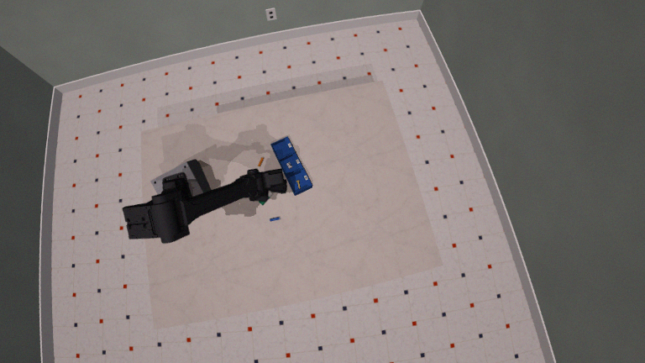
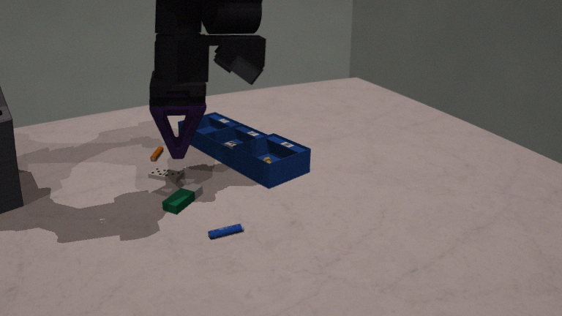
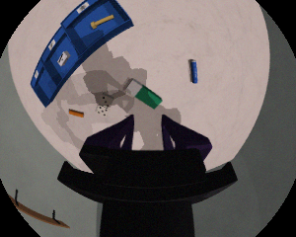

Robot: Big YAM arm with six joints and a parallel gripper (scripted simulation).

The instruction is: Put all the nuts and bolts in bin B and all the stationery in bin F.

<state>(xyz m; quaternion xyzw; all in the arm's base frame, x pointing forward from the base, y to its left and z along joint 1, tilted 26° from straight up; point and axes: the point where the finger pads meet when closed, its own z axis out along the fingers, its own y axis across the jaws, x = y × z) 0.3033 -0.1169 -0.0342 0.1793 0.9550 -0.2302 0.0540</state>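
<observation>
My gripper is now 10 mm short of the green block, 10 mm to the right of it and 80 mm above it. Round my hand: brass bolt 160 mm ahead, 20 mm to the left, 70 mm below; then white domino 10 mm ahead, 90 mm to the left, 80 mm below; then blue cylinder 10 mm ahead, 100 mm to the right, 80 mm below.
</observation>
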